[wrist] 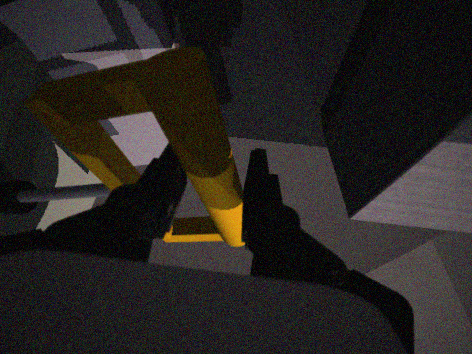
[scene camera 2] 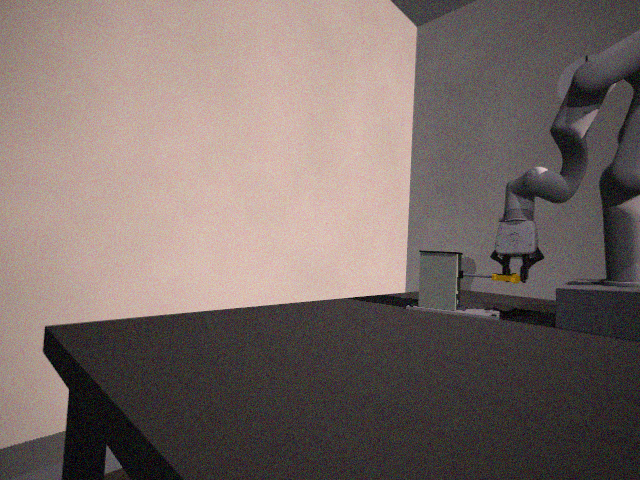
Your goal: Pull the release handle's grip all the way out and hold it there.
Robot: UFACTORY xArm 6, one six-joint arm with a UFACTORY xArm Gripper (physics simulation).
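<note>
The release handle's yellow grip [scene camera 2: 505, 277] [wrist: 187, 120] is a squared loop. It stands away from the pale green housing [scene camera 2: 439, 281], with a length of thin grey rod [scene camera 2: 478, 276] [wrist: 65, 193] showing between them. My gripper [scene camera 2: 515, 272] [wrist: 217, 166] points down and is shut on the grip. In the wrist view the grip's long bar runs between the two dark fingers and touches the right one; the left finger reaches into the loop. Where the left finger meets the bar is partly hidden in shadow.
The housing stands on a pale base plate [scene camera 2: 483, 313]. A large dark table top [scene camera 2: 310, 392] fills the front in the scene view. The arm's grey pedestal [scene camera 2: 594, 312] stands at the right. A pale wall rises at the left.
</note>
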